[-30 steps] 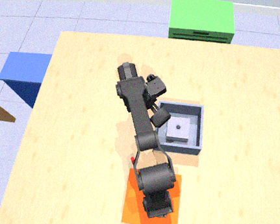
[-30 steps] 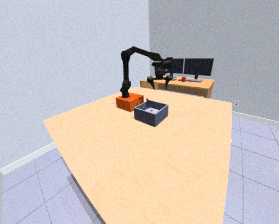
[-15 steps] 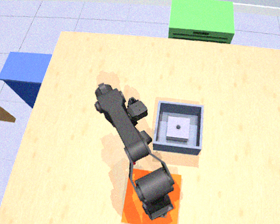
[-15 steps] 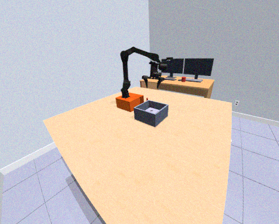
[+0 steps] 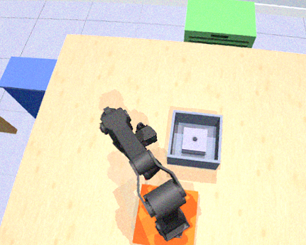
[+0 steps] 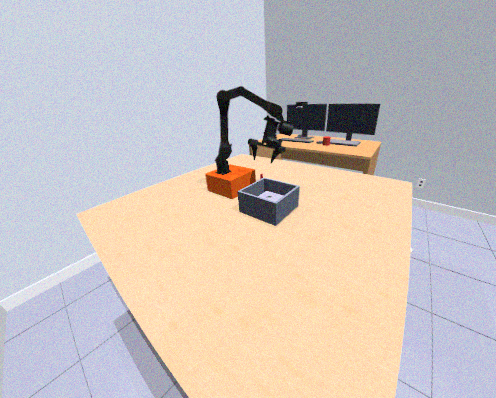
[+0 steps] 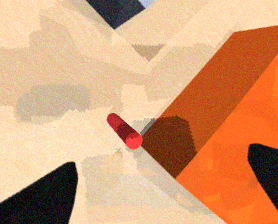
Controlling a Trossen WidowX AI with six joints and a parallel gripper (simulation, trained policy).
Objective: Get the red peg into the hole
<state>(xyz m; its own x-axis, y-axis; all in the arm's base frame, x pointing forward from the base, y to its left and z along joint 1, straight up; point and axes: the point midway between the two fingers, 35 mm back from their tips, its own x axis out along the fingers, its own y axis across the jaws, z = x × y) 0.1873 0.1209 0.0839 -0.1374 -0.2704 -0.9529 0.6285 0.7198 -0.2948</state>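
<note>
Right now my gripper tip is 11 cm above the red peg and 1 cm past it. Also, from my gripper tip: pale plate 17 cm to the right, 14 cm ahead, 10 cm below; then grey box 17 cm to the right, 14 cm ahead, 12 cm below.
</note>
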